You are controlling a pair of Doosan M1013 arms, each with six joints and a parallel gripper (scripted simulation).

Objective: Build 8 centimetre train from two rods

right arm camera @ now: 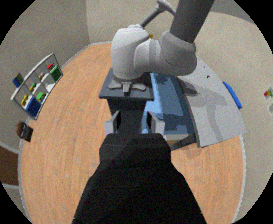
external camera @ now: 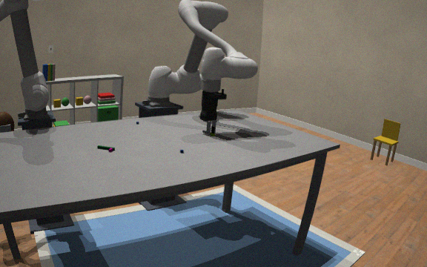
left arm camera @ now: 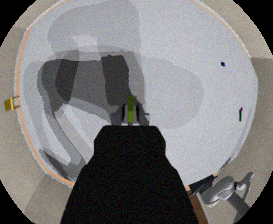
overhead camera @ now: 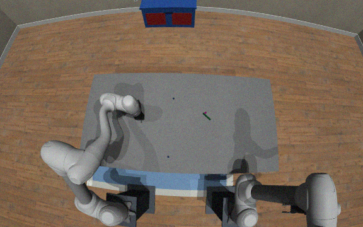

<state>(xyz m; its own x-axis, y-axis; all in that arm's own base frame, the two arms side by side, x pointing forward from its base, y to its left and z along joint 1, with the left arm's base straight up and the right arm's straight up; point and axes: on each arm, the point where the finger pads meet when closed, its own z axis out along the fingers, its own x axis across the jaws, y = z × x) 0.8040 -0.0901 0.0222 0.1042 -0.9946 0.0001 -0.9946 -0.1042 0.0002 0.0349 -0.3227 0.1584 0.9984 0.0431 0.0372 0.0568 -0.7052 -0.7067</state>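
My left hand is 2 cm above the lime rod. From my left hand the other things lie so: grey rod: 4 cm behind, 2 cm below; magenta rod: 53 cm to the right, 4 cm ahead, 2 cm below; green rod: 54 cm to the right, 2 cm below.
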